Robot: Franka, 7 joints.
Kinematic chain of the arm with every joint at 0, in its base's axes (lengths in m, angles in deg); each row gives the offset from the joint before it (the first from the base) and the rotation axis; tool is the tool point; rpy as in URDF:
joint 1: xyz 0 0 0.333 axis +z
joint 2: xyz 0 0 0 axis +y
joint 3: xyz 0 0 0.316 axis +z
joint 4: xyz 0.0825 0 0 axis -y
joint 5: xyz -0.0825 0 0.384 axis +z
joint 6: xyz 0 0 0 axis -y
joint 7: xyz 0.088 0 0 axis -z
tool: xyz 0 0 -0.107 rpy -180 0 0
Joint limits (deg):
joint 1: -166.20..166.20
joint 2: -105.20..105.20
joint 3: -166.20..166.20
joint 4: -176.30..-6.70
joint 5: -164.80..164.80
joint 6: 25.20..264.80
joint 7: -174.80..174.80
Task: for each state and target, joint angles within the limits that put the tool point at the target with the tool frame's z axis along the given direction. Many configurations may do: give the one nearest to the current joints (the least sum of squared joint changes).
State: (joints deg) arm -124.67 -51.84 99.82 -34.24 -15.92 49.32 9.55
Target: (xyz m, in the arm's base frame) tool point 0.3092 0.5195 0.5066 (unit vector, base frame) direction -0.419 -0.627 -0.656
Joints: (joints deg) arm -93.48 -44.05 126.27 -51.76 22.04 35.03 9.55
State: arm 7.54 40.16 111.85 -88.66 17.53 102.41 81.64
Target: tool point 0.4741 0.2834 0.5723 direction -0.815 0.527 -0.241
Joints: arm -43.33 59.89 100.47 -95.32 17.34 87.96 81.64
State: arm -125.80 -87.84 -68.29 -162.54 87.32 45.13 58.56
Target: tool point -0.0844 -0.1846 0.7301 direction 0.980 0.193 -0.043
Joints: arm -100.15 -48.58 -24.78 -128.31 74.41 49.38 58.56
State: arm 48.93 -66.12 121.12 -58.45 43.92 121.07 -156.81
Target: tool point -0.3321 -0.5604 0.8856 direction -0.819 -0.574 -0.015
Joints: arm 73.79 -45.33 106.50 -18.15 32.96 138.88 -156.81
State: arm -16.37 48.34 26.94 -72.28 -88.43 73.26 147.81
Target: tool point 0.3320 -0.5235 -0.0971 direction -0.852 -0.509 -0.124
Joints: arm -53.72 84.76 8.42 -65.28 -85.27 85.87 147.81
